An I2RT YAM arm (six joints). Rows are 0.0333 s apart.
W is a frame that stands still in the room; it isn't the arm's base.
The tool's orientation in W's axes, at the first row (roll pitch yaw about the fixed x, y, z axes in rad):
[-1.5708 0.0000 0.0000]
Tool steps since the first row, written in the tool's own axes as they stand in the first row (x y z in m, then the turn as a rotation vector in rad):
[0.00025 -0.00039 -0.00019 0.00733 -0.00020 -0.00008]
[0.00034 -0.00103 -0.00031 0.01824 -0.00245 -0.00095]
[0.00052 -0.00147 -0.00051 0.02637 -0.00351 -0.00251]
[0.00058 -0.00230 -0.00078 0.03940 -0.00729 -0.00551]
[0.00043 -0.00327 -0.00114 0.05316 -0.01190 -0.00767]
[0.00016 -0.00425 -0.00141 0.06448 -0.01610 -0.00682]
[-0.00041 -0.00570 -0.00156 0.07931 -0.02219 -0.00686]
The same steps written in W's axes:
[0.00025 -0.00019 0.00039 0.00733 -0.00008 0.00020]
[0.00034 -0.00031 0.00103 0.01824 -0.00095 0.00245]
[0.00052 -0.00051 0.00147 0.02637 -0.00251 0.00351]
[0.00058 -0.00078 0.00230 0.03940 -0.00551 0.00729]
[0.00043 -0.00114 0.00327 0.05316 -0.00767 0.01190]
[0.00016 -0.00141 0.00425 0.06448 -0.00682 0.01610]
[-0.00041 -0.00156 0.00570 0.07931 -0.00686 0.02219]

